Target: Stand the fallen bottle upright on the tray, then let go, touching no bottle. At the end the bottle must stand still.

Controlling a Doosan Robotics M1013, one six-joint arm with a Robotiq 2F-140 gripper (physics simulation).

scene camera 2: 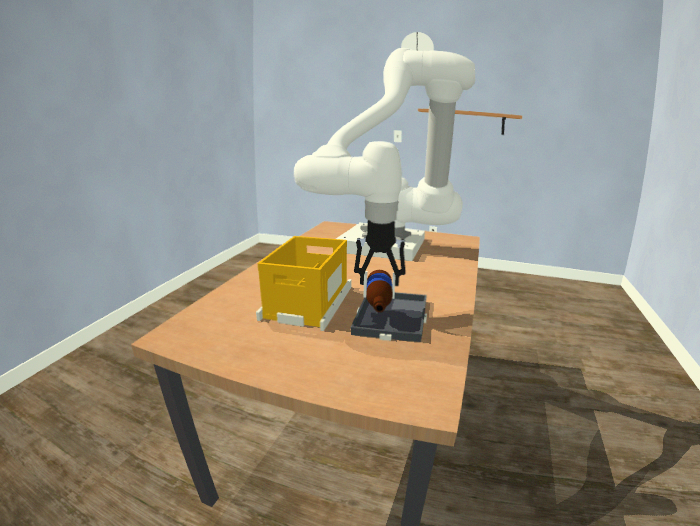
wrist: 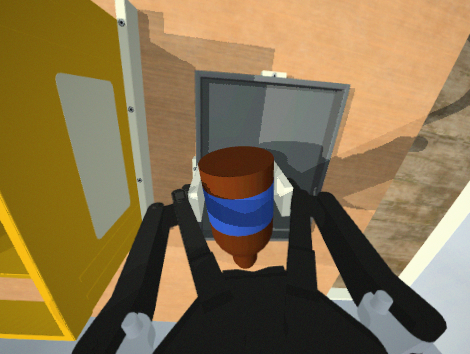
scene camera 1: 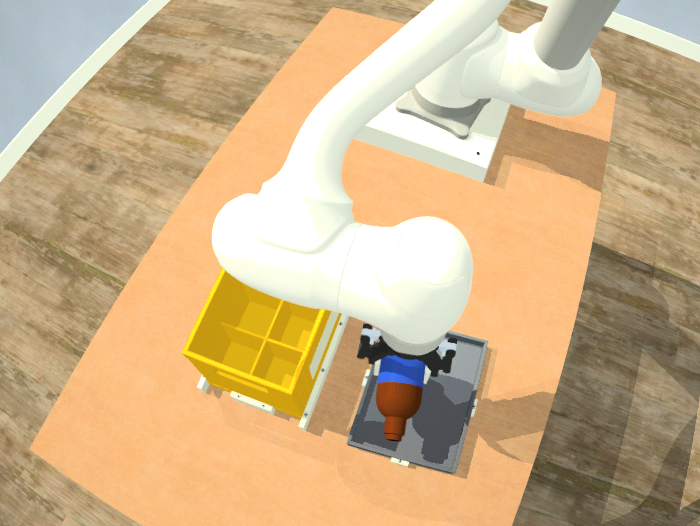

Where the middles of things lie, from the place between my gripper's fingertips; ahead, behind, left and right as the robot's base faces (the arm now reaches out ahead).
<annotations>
Right now my hand is 4 cm short of the brown bottle (scene camera 2: 379, 293), 3 cm below it and 1 cm to the right of it. From my hand the other things lie so: pale rail (scene camera 1: 320, 380) (13 cm to the right, 4 cm below, 1 cm ahead).
</annotations>
